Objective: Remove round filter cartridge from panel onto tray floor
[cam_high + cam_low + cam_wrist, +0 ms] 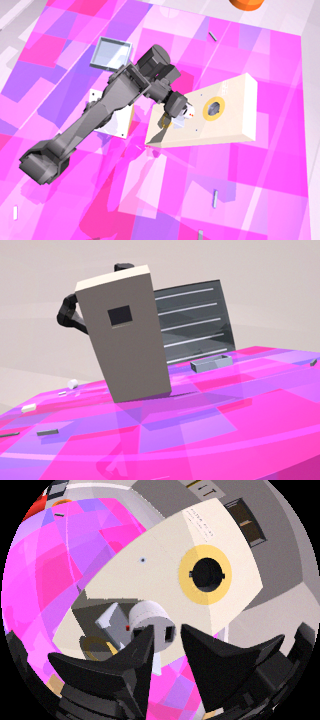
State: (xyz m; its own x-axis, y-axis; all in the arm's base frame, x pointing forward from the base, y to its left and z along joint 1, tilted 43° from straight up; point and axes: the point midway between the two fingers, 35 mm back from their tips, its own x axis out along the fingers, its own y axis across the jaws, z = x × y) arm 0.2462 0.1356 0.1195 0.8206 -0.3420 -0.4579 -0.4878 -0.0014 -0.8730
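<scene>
Right now my gripper tip is 2 cm above the round filter cartridge and 1 cm short of it. The rest, counted from my gripper tip: service panel 5 cm below, 5 cm ahead; then tray 35 cm behind, 26 cm to the left, 23 cm below.
</scene>
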